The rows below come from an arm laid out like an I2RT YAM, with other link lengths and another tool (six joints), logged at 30 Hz.
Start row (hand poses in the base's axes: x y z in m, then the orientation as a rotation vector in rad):
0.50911, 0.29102, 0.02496, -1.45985, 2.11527, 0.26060
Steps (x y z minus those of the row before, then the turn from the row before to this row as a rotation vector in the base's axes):
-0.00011, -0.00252, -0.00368, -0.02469, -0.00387, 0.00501
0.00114, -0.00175, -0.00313, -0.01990, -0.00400, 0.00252
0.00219, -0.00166, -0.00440, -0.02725, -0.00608, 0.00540
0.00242, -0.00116, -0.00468, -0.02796, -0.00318, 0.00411
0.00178, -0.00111, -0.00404, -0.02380, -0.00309, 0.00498
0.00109, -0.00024, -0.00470, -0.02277, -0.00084, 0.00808
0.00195, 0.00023, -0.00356, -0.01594, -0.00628, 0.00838
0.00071, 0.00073, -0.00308, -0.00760, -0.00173, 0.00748
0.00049, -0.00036, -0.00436, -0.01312, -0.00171, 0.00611
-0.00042, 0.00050, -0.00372, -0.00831, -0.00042, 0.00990
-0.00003, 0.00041, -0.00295, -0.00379, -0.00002, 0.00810
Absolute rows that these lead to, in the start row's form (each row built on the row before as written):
0.50900, 0.28850, 0.02128, -1.47876, 2.11909, 0.23414
0.51014, 0.28675, 0.01815, -1.49211, 2.12233, 0.21143
0.51233, 0.28509, 0.01375, -1.51228, 2.12462, 0.18039
0.51475, 0.28393, 0.00907, -1.53193, 2.13005, 0.15024
0.51653, 0.28282, 0.00503, -1.55008, 2.13302, 0.12460
0.51762, 0.28258, 0.00033, -1.57151, 2.13476, 0.10273
0.51957, 0.28281, -0.00323, -1.58788, 2.12936, 0.08365
0.52028, 0.28354, -0.00631, -1.59976, 2.12497, 0.07670
0.52077, 0.28318, -0.01067, -1.61330, 2.12358, 0.06349
0.52035, 0.28368, -0.01439, -1.62851, 2.11834, 0.05759
0.52032, 0.28409, -0.01734, -1.63932, 2.11316, 0.05618

